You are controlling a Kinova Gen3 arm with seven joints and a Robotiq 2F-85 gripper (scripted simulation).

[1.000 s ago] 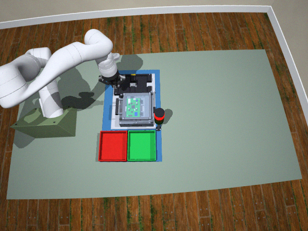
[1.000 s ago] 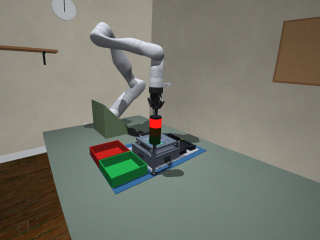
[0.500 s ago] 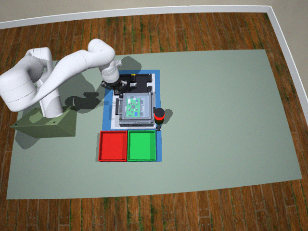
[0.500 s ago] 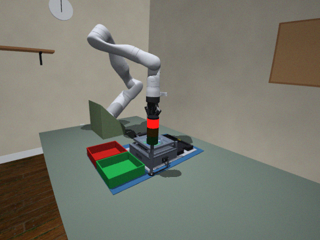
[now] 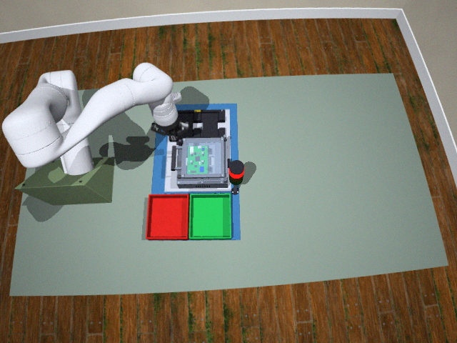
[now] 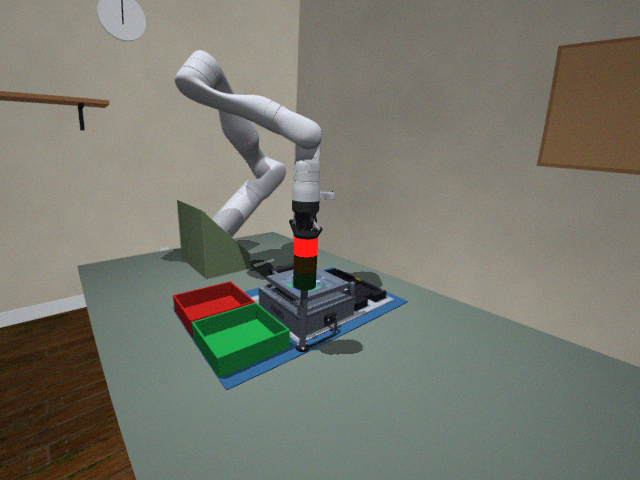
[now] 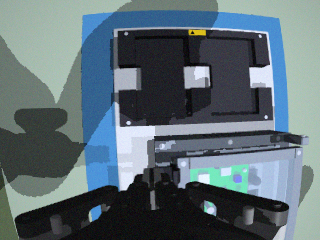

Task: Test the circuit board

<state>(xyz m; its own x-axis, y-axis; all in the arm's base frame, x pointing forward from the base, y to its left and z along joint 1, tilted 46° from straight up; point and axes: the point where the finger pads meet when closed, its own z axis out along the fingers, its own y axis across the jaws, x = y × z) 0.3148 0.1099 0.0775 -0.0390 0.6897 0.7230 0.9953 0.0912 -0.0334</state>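
The black latch hook is 5 cm below my hand, 2 cm ahead of it and 1 cm to the right of it. The rest, counted from my hand: nest 9 cm ahead, 7 cm below, 5 cm to the right; green circuit board 8 cm ahead, 7 cm below, 6 cm to the right; clear lid 8 cm ahead, 6 cm to the right, 5 cm below.
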